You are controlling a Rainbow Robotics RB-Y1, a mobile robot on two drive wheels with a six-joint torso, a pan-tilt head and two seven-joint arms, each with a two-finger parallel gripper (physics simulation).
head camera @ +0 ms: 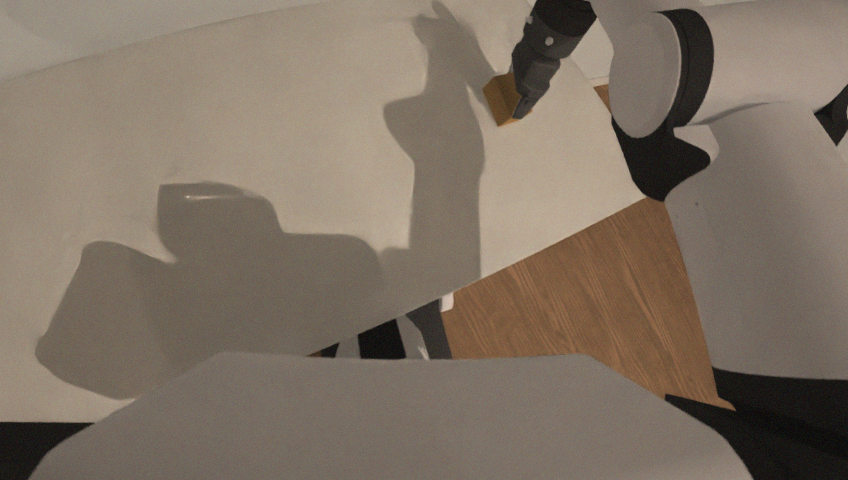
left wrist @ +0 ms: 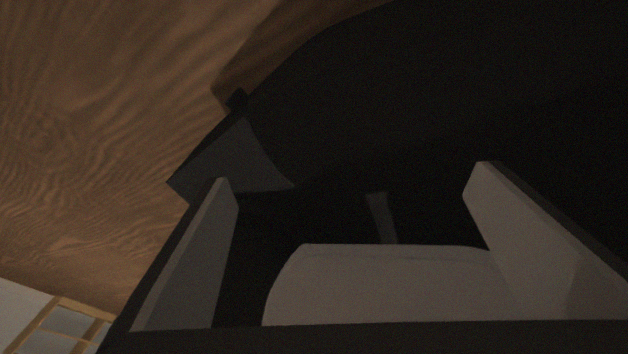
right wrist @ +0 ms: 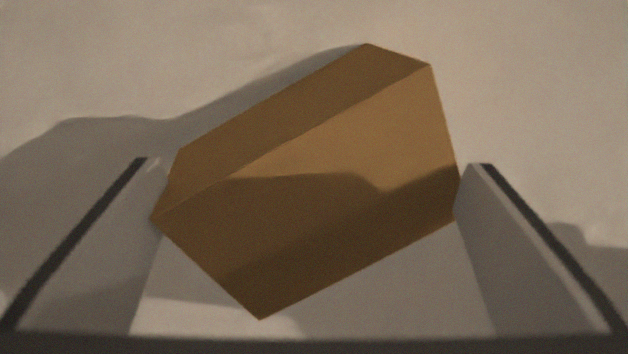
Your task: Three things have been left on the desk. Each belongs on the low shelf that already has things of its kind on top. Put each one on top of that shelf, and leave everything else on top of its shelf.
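Observation:
A brown block (head camera: 501,98) lies on the white desk top (head camera: 265,149) near its far right corner. My right gripper (head camera: 522,104) is down over it. In the right wrist view the block (right wrist: 307,175) sits turned at an angle between the two fingers of the right gripper (right wrist: 311,169), which stand wide open beside its corners. My left gripper (left wrist: 347,186) is open and empty, hanging low over the wooden floor (left wrist: 87,132) next to my dark base. No other task objects or shelves show in the head view.
The desk's right edge runs diagonally, with wooden floor (head camera: 594,298) beyond it. My right arm (head camera: 743,209) fills the right side and my torso (head camera: 385,417) the bottom. A light wooden frame (left wrist: 56,330) shows at the left wrist view's lower left.

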